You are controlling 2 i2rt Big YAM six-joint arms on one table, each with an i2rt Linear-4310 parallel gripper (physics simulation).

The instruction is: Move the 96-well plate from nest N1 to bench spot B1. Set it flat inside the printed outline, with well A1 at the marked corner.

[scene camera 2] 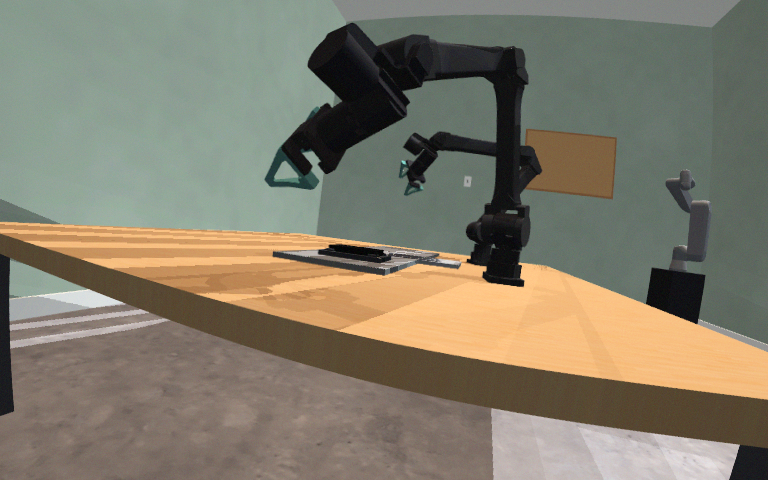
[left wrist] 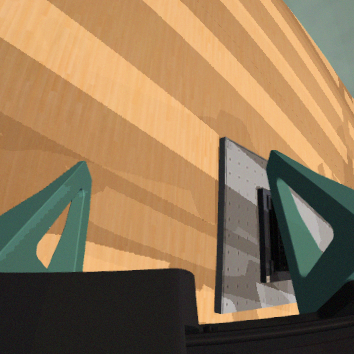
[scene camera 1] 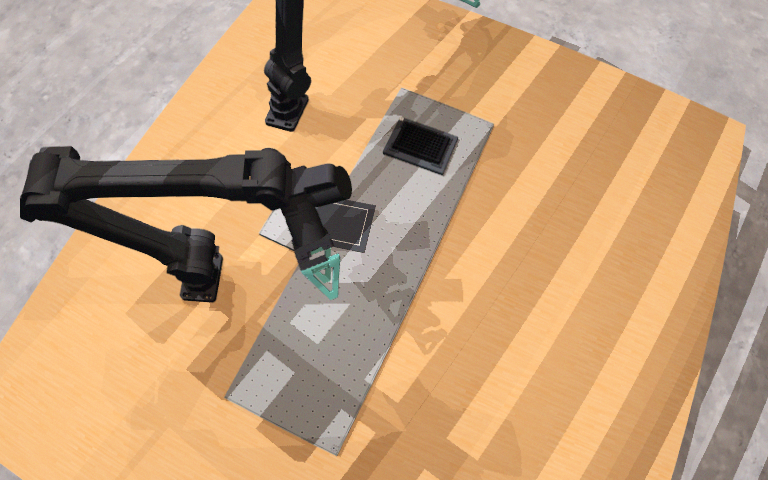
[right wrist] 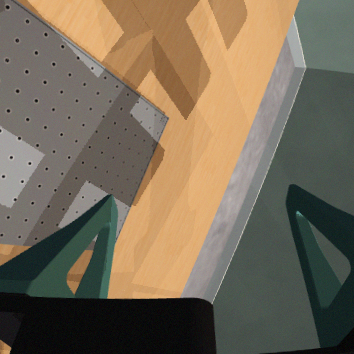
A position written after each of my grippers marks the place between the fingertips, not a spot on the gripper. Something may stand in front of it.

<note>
My left gripper (scene camera 2: 281, 165) is open, with nothing in its grasp. My right gripper (scene camera 1: 330, 289) is open, with nothing in its grasp. I also see a black well plate (scene camera 1: 422, 143) and a dark printed outline (scene camera 1: 348, 223).
The black well plate shows as well in the left wrist view (left wrist: 277, 254). My left gripper is seen too in the left wrist view (left wrist: 178, 163). My right gripper also shows in the right wrist view (right wrist: 200, 197). The right wrist view does not show the black well plate: it is out of frame.
</note>
